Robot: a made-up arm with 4 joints.
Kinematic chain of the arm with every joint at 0, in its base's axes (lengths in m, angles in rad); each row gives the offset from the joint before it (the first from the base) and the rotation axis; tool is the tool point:
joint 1: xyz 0 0 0.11 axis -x
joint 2: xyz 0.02 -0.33 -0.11 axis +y
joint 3: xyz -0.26 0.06 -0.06 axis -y
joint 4: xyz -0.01 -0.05 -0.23 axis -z
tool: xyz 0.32 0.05 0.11
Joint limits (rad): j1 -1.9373..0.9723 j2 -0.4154..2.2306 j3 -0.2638..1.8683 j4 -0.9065..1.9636
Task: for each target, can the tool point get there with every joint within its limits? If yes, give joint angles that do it. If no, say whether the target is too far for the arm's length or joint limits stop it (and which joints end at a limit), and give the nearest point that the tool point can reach.
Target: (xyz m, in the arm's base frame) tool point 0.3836 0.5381 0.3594
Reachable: no: joint limits stop it (at a limit: joint 1, joint 2, joint 3) | nearest point 0.0797 0.3759 0.1059 | short by 0.428 m
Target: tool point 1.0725 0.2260 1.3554
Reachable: no: too far | nearest point 0.1285 -0.1263 0.7922 | short by 1.154 m
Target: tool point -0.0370 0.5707 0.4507
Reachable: no: joint limits stop it (at a limit: joint 1, joint 2, joint 3, joint 4) | nearest point -0.0293 0.3551 0.2064 | short by 0.326 m
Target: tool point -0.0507 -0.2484 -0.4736
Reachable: yes | joints -1.1921 0.9576 1.6123 1.4787
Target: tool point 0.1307 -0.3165 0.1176
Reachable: yes | joints 0.4645 1.5433 0.9001 0.0510
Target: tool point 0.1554 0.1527 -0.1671
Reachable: yes | joints -1.6422 1.6596 0.9961 0.0538
